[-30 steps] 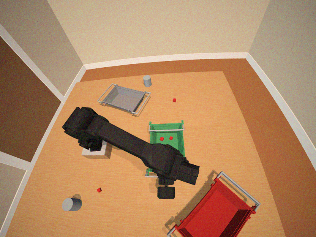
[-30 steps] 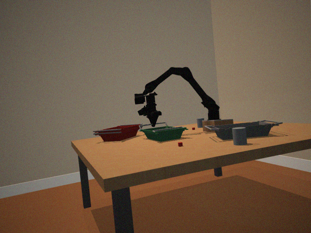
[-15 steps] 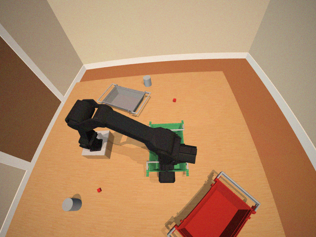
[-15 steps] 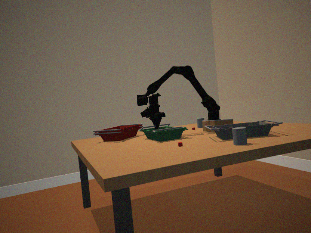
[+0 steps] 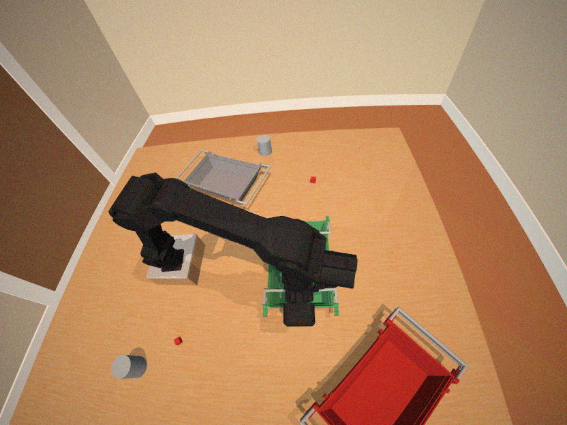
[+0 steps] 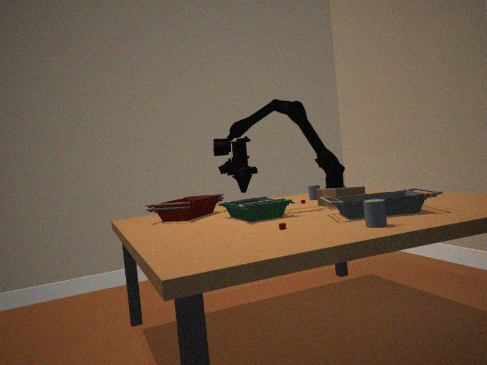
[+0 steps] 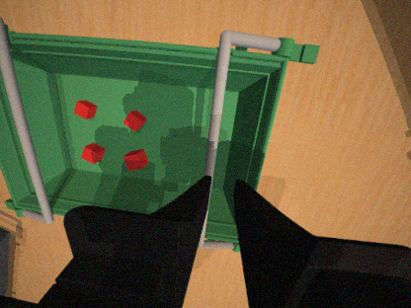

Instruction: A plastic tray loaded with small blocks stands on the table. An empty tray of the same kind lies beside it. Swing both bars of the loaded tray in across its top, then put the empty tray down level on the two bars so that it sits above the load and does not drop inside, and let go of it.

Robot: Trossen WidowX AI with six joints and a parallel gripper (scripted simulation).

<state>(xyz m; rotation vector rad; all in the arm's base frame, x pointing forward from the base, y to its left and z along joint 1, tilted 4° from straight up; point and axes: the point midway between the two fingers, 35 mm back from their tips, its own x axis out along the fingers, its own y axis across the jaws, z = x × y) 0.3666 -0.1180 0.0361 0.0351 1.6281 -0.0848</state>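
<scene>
The grey tray is 250 mm behind my gripper tip, 460 mm to the left of it and 50 mm below it. Round my gripper tip: red block 340 mm behind, 100 mm to the right, 90 mm below.
</scene>
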